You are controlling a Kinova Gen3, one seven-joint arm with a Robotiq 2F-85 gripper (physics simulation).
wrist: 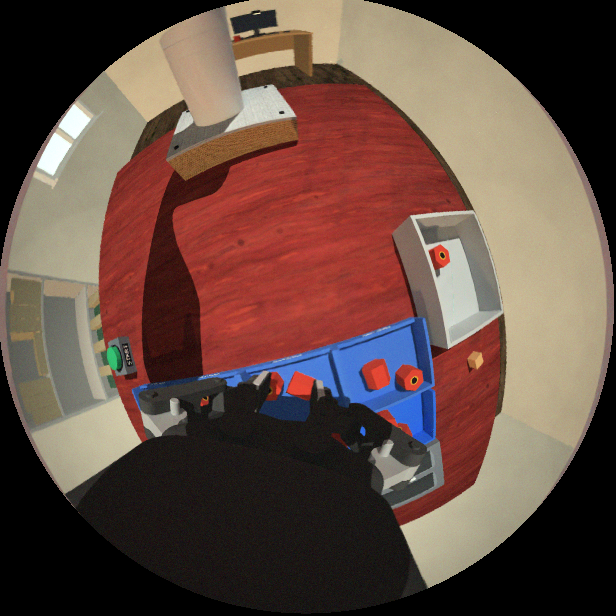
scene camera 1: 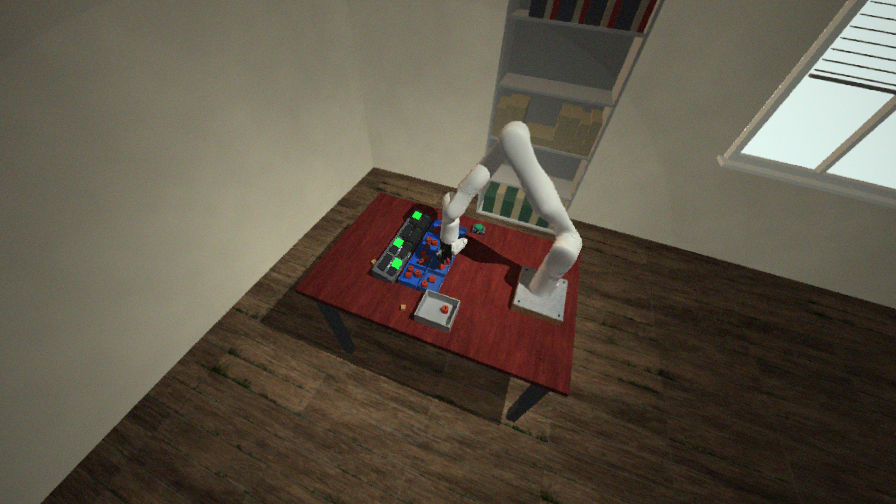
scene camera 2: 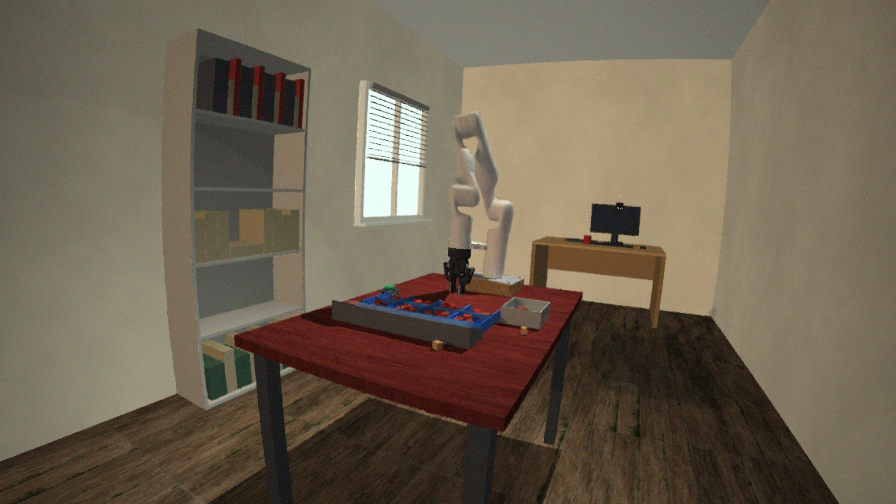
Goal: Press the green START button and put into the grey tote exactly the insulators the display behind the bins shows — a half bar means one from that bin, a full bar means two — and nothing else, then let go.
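Observation:
The blue bin rack (scene camera 1: 429,258) holds several red insulators in its compartments. My gripper (scene camera 1: 445,252) hangs just above a middle bin, fingers open. In the wrist view a red insulator (wrist: 298,383) lies in the bin between my fingertips (wrist: 290,386), and I cannot tell if they touch it. The grey tote (scene camera 1: 436,310) stands at the rack's end with one red insulator (scene camera 1: 443,308) inside; it also shows in the wrist view (wrist: 440,255). The dark display (scene camera 1: 402,244) behind the bins shows three green lit patches. The green START button (scene camera 1: 478,228) sits beyond the rack's far end.
Two small tan cubes lie on the red table, one (scene camera 1: 402,306) by the tote and one (scene camera 1: 373,261) by the display's end. The arm's base plate (scene camera 1: 540,299) stands at the table's right edge. A bookshelf (scene camera 2: 241,213) stands behind the table.

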